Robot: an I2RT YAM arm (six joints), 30 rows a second.
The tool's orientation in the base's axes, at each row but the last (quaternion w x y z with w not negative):
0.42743, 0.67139, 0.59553, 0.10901
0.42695, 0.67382, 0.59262, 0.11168
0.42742, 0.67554, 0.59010, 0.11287
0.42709, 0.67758, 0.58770, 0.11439
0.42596, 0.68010, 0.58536, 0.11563
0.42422, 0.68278, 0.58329, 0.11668
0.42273, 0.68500, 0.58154, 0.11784
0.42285, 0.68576, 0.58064, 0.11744
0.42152, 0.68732, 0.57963, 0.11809
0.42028, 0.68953, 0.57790, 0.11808
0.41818, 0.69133, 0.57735, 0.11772
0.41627, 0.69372, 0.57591, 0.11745
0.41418, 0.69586, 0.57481, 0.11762
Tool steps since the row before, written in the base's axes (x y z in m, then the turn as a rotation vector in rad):
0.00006, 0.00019, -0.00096, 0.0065, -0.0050, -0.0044
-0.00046, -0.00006, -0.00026, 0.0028, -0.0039, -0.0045
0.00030, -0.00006, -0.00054, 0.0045, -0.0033, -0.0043
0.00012, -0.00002, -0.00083, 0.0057, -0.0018, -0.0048
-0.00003, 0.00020, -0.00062, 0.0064, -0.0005, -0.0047
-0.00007, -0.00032, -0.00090, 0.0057, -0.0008, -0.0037
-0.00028, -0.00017, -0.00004, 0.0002, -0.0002, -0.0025
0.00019, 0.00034, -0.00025, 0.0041, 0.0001, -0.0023
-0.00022, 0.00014, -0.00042, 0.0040, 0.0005, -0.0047
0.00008, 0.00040, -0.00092, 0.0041, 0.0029, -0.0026
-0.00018, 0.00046, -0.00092, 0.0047, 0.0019, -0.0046
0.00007, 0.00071, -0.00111, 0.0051, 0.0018, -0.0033
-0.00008, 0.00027, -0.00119, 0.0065, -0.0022, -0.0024
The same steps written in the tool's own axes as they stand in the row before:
0.00053, -0.00062, 0.00054, -0.0011, 0.0011, 0.0092
-0.00009, -0.00051, -0.00012, -0.0011, -0.0015, 0.0063
0.00022, -0.00018, 0.00055, -0.0002, -0.0001, 0.0070
0.00030, -0.00051, 0.00059, 0.0017, 0.0005, 0.0075
0.00038, -0.00045, 0.00027, 0.0030, 0.0011, 0.0073
-0.00001, -0.00071, 0.00065, 0.0022, 0.0013, 0.0064
-0.00022, -0.00023, -0.00008, 0.0007, -0.0017, 0.0018
0.00044, -0.00004, 0.00013, 0.0021, 0.0012, 0.0040
0.00020, -0.00045, 0.00005, 0.0032, -0.0006, 0.0053
0.00068, -0.00059, 0.00044, 0.0047, 0.0011, 0.0030
0.00065, -0.00078, 0.00025, 0.0046, 0.0000, 0.0051
0.00101, -0.00074, 0.00043, 0.0042, 0.0012, 0.0045
0.00059, -0.00090, 0.00058, 0.0008, 0.0028, 0.0066

